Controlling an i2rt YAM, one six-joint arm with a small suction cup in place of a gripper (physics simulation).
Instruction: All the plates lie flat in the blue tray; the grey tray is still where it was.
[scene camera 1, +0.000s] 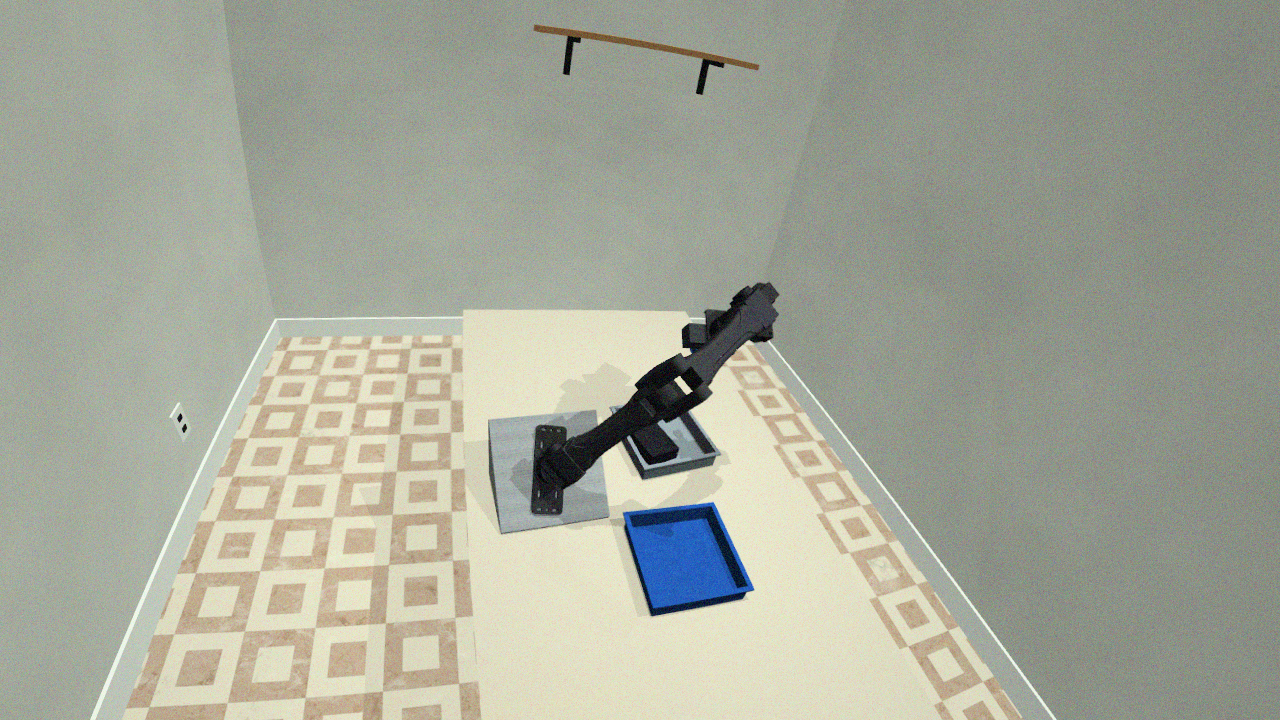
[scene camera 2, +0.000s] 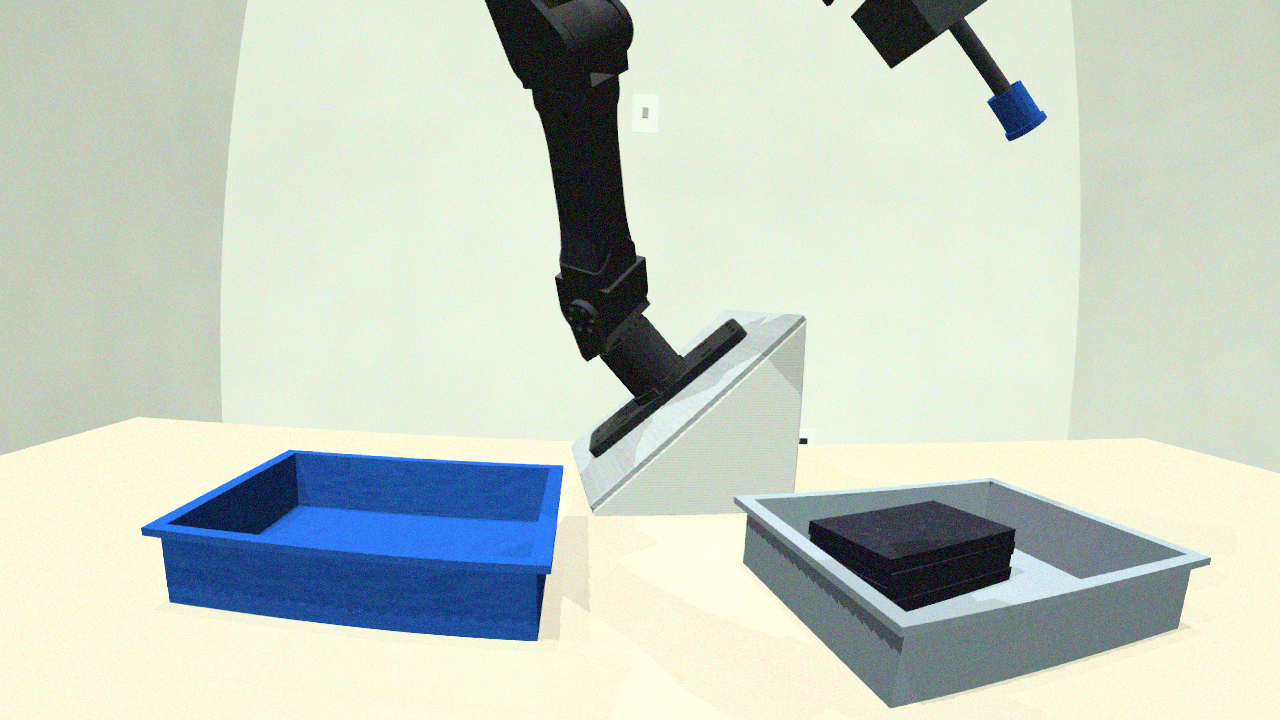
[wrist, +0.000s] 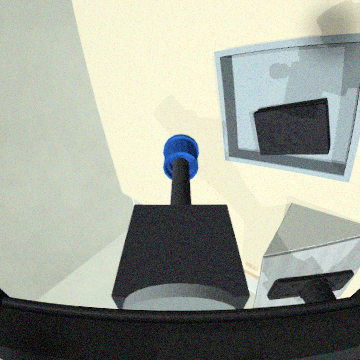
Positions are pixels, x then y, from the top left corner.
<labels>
The suction cup (scene camera 2: 1015, 109) holds nothing. The cup hangs 29 cm from the middle of a grey tray (scene camera 2: 1080, 584), above it. A blue tray (scene camera 2: 455, 548) rests on the table.
</labels>
